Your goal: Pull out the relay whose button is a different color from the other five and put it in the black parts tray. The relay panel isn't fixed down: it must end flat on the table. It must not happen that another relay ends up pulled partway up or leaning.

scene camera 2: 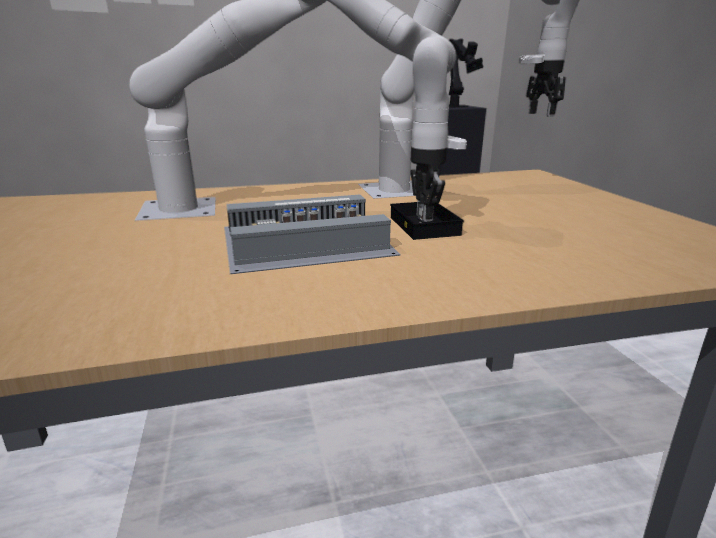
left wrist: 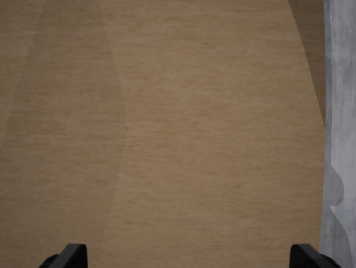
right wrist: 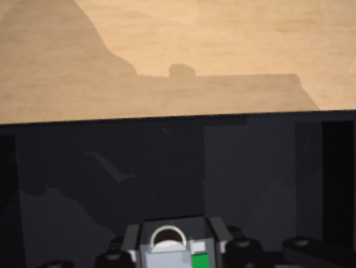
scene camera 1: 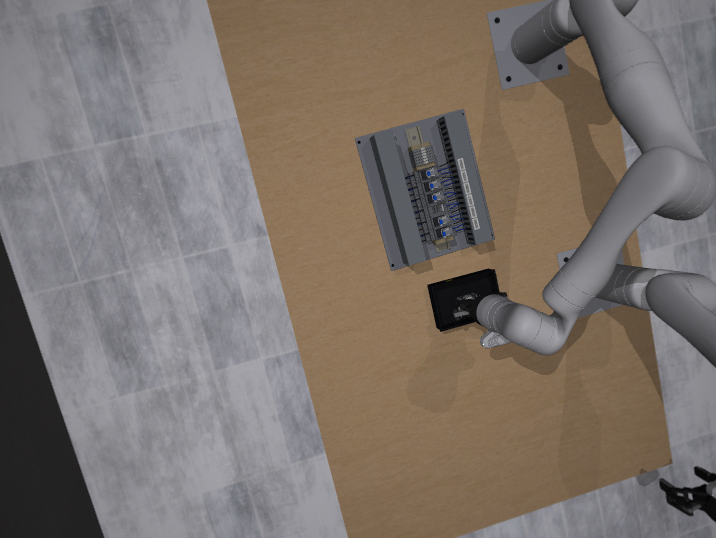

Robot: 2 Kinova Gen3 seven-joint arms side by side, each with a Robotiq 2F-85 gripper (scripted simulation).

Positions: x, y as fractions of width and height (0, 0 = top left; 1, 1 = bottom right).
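Note:
My right gripper (right wrist: 0.49, 0.90) is there in my sight, and so is a black parts tray (scene camera 1: 0.62, 0.55). I find the tray (scene camera 2: 0.62, 0.42) again, and the wrist camera on the right has the tray (right wrist: 0.77, 0.65) as well. Then there is a relay panel (scene camera 1: 0.57, 0.44), and I can see the panel (scene camera 2: 0.36, 0.45) from elsewhere too. In the left wrist view the panel is out of frame, and in the right wrist view the panel is out of frame as well.

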